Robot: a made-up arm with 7 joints.
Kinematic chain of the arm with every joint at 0, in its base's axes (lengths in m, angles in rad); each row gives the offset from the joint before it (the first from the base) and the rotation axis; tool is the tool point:
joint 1: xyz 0 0 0.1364 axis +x
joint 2: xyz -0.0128 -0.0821 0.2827 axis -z
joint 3: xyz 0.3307 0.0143 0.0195 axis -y
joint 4: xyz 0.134 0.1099 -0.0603 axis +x
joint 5: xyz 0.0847 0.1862 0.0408 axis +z
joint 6: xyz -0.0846 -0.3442 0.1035 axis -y
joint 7: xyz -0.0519 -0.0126 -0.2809 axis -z
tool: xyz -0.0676 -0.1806 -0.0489
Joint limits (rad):
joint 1: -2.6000..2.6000
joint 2: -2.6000..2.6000
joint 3: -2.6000..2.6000
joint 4: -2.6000..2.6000
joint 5: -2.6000..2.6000
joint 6: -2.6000..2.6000
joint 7: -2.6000..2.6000
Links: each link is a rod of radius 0.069 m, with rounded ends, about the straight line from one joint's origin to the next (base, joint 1, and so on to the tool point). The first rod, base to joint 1, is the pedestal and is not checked.
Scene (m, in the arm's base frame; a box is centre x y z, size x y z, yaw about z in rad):
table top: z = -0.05
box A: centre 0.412 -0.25 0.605 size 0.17 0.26 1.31 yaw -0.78
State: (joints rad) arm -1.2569 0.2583 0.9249 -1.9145 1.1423 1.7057 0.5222
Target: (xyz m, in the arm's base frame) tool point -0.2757 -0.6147 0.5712
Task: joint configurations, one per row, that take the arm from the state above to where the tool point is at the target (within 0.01 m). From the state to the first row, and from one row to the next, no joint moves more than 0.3 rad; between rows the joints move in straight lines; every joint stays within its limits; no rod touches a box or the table.
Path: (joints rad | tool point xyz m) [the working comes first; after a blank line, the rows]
Joints at the target: -0.6357 2.6000 1.3211 -2.6000 -1.2588 2.6000 -0.1276
Straight joint move there: touches box A.

1: -1.2943 0.5256 1.0973 -2.0002 0.9180 1.8175 0.3680 | 0.7821 0.7786 0.7696
2: -1.3316 0.7930 1.2696 -2.0859 0.6937 1.9293 0.2139 | 0.6074 0.8909 0.7343
3: -1.3690 1.0603 1.4420 -2.1716 0.4694 2.0411 0.0597 | 0.5225 0.9145 0.6192
4: -1.4064 1.3276 1.6143 -2.2572 0.2451 2.1528 -0.0945 | 0.5331 0.8376 0.5352
5: -1.4437 1.5950 1.7867 -2.3429 0.0208 2.2646 -0.2486 | 0.5690 0.6907 0.5713
6: -1.4811 1.8623 1.9590 -2.4286 -0.2035 2.3764 -0.4028 | 0.5232 0.5368 0.7357
7: -1.5185 2.1296 2.1314 -2.5143 -0.4278 2.4882 -0.5570 | 0.3187 0.4419 0.9416
8: -1.5558 2.3970 2.3038 -2.6000 -0.6521 2.6000 -0.7111 | -0.0349 0.4426 1.0516
9: -1.3258 2.4477 2.0581 -2.6000 -0.8038 2.6000 -0.5653 | -0.1386 0.1073 1.1133
10: -1.0958 2.4985 1.8124 -2.6000 -0.9555 2.6000 -0.4194 | -0.2164 -0.2182 1.0322
11: -0.8657 2.5492 1.5667 -2.6000 -1.1071 2.6000 -0.2735 | -0.2625 -0.4719 0.8345
12: -0.6357 2.6000 1.3211 -2.6000 -1.2588 2.6000 -0.1276 | -0.2757 -0.6147 0.5712

